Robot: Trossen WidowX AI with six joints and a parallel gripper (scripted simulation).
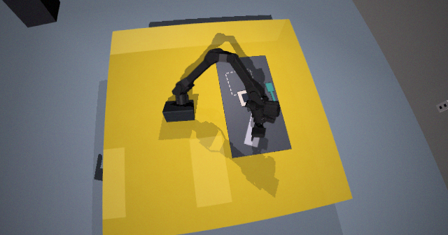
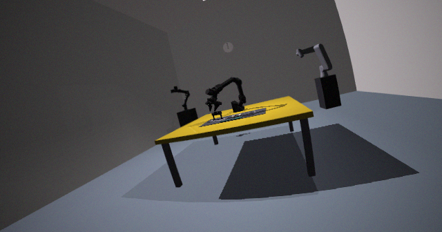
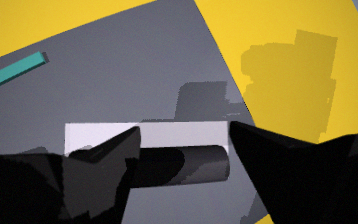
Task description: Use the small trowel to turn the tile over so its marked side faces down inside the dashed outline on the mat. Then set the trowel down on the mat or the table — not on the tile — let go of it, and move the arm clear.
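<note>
My gripper tip is now 210 mm to the right of the dark mat, 120 mm above it and 20 mm short of it. The rest, counted from my gripper tip: tile 230 mm to the left, 100 mm below; then teal trowel 220 mm to the left, 160 mm ahead, 100 mm below.
</note>
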